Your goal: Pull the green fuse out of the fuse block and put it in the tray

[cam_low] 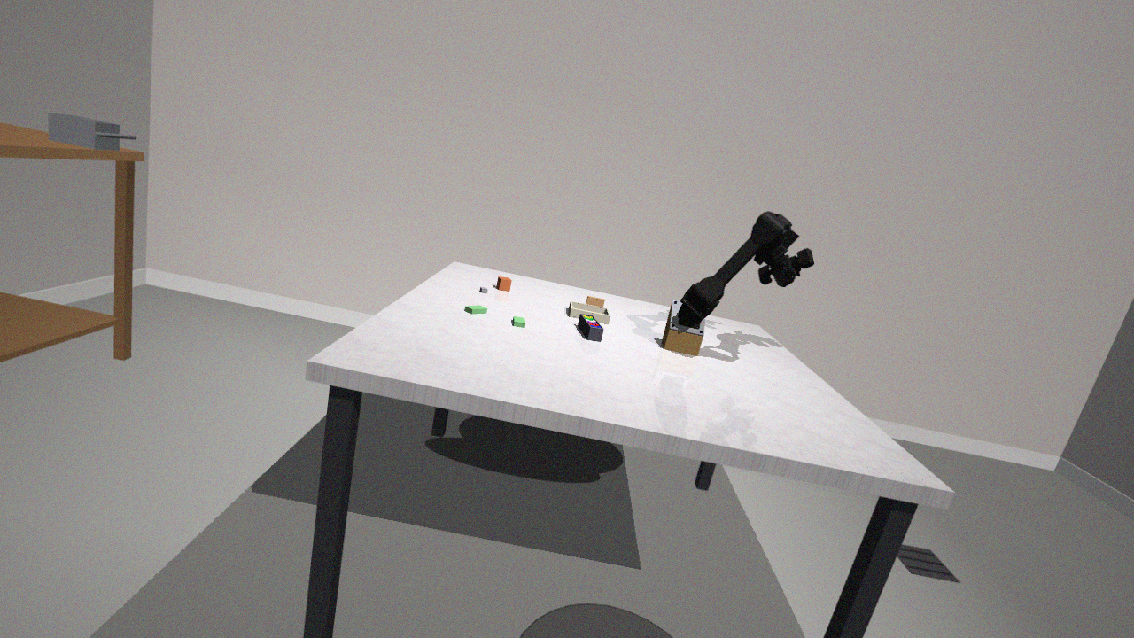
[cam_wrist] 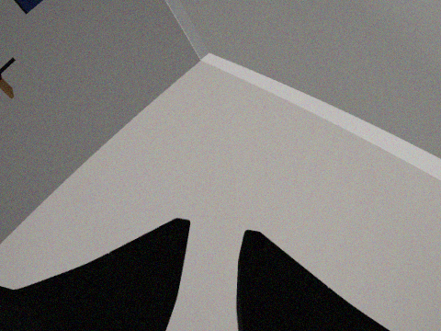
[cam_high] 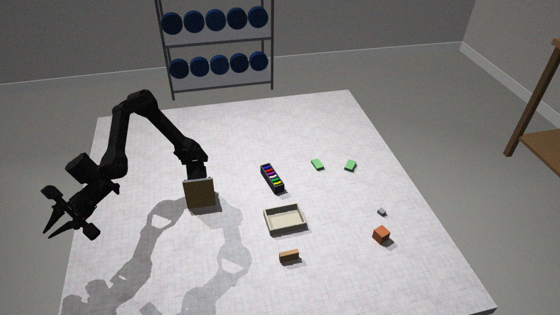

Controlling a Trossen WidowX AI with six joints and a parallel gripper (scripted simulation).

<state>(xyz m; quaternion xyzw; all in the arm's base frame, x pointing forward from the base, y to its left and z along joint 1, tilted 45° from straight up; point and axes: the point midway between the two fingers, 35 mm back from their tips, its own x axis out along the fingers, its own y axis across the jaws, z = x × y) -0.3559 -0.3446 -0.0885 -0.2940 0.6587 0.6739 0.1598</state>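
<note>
My gripper tip is now 68 cm short of the green fuse, 35 cm to the right of it and 24 cm above it. Round my gripper tip: tan block: 67 cm ahead, 25 cm below; then yellow fuse: 69 cm ahead, 33 cm to the left, 24 cm below; then beige tray: 68 cm ahead, 26 cm below, 17 cm to the left.
</note>
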